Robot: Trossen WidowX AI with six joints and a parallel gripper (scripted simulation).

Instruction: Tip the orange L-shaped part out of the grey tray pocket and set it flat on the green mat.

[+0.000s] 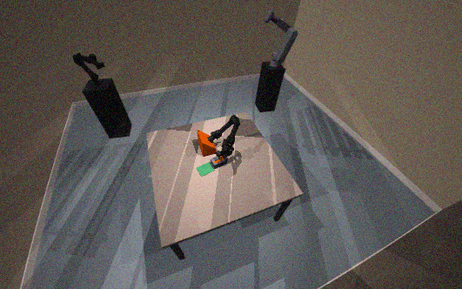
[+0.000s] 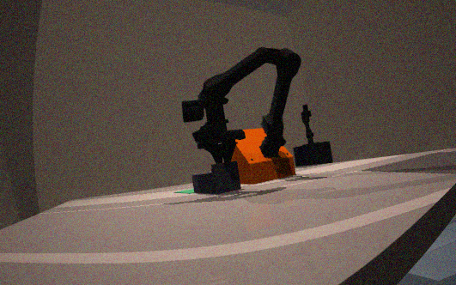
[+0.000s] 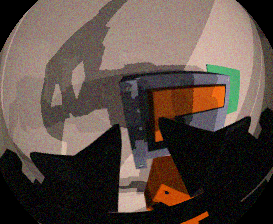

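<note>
The orange L-shaped part lies 1 cm ahead of my gripper tip, 5 cm to the right of it and 3 cm below it. The rest, counted from my gripper tip: green mat 7 cm ahead, 21 cm to the right, 9 cm below.
</note>
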